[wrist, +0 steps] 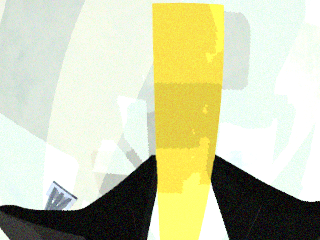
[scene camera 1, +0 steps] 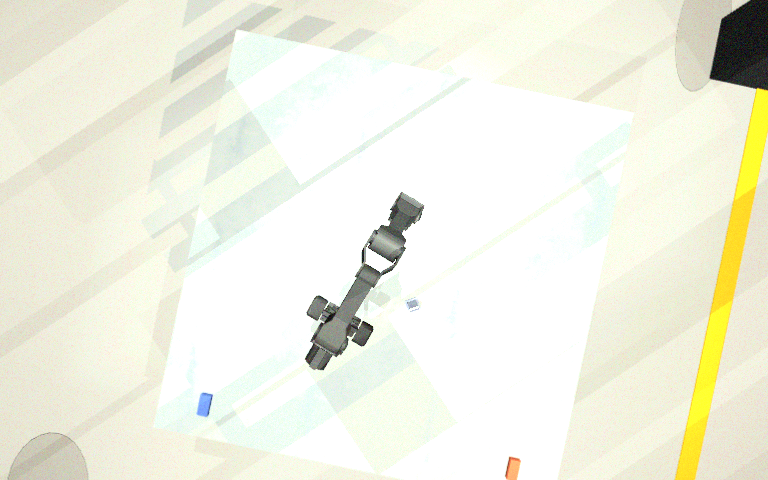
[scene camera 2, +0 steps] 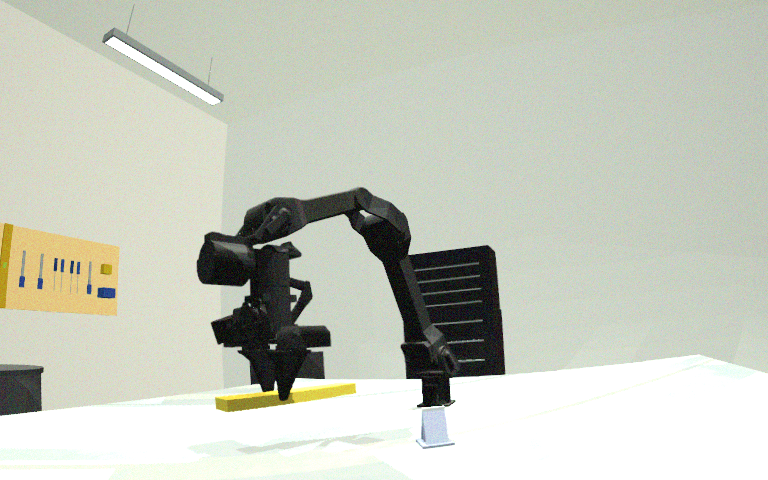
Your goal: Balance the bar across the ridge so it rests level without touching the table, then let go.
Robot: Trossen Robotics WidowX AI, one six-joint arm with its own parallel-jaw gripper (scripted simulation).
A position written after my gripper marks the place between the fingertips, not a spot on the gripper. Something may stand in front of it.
My gripper point(scene camera 2: 276, 399) carries a bar point(scene camera 2: 249, 401).
